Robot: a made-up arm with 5 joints.
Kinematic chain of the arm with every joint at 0, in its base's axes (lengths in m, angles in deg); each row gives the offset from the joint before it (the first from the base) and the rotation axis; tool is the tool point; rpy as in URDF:
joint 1: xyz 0 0 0.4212 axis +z
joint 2: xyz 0 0 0 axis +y
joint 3: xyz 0.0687 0 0.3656 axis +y
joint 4: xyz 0.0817 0 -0.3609 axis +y
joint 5: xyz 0.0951 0 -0.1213 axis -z
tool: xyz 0 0 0 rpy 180 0 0
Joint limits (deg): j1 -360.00..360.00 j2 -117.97..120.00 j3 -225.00..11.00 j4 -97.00..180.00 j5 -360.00..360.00
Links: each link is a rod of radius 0.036 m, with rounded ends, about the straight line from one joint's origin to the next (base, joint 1, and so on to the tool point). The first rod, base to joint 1, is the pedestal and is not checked.
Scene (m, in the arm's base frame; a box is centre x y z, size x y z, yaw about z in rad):
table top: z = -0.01
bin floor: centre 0.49 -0.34 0 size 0.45 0.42 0.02 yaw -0.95
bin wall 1: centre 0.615 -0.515 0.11 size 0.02 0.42 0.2 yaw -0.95
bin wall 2: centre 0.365 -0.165 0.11 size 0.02 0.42 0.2 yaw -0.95
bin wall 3: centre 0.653 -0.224 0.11 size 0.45 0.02 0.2 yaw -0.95
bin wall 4: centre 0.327 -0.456 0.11 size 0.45 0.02 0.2 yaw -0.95
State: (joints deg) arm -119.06 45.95 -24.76 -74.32 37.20
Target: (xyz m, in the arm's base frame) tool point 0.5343 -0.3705 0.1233
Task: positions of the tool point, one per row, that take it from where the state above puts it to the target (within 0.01 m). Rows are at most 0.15 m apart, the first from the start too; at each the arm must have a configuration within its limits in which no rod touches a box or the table.
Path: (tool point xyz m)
1: -0.1254 -0.4218 0.2763
2: -0.0333 -0.4675 0.2935
3: 0.0726 -0.4902 0.3148
4: 0.1860 -0.5071 0.3202
5: 0.3065 -0.4934 0.3265
6: 0.4255 -0.4476 0.3335
7: 0.5343 -0.3705 0.3411
8: 0.5423 -0.3761 0.2337
9: 0.5343 -0.3705 0.1233

